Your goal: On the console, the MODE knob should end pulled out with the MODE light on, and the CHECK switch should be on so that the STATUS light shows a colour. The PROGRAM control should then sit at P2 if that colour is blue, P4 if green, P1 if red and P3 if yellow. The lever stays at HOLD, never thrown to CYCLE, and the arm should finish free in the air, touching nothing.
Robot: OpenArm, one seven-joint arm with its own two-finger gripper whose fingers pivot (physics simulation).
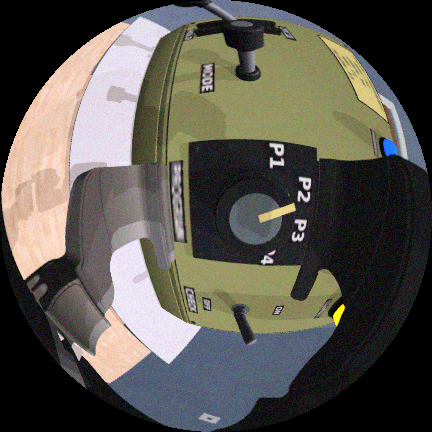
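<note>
My gripper (231, 223) is open, its fingers apart on either side of the PROGRAM knob (252, 222), with gaps between them and the knob. Its cream pointer angles toward P2, the tip showing between the P2 and P3 labels. The MODE knob (244, 36) at the top stands out on a visible grey stem. The MODE light (389, 147) is lit blue at the right. The CHECK switch (245, 326) leans slightly to the ON side. The STATUS light (339, 315) is lit yellow, partly hidden by the right finger. The lever (217, 10) leans toward HOLD, its end cut off.
The green console (295, 95) fills the middle. A yellow note (357, 75) lies at its upper right. A white sheet (102, 117) and wooden surface (37, 145) lie to the left. The black right finger hides the console's right side between the two lights.
</note>
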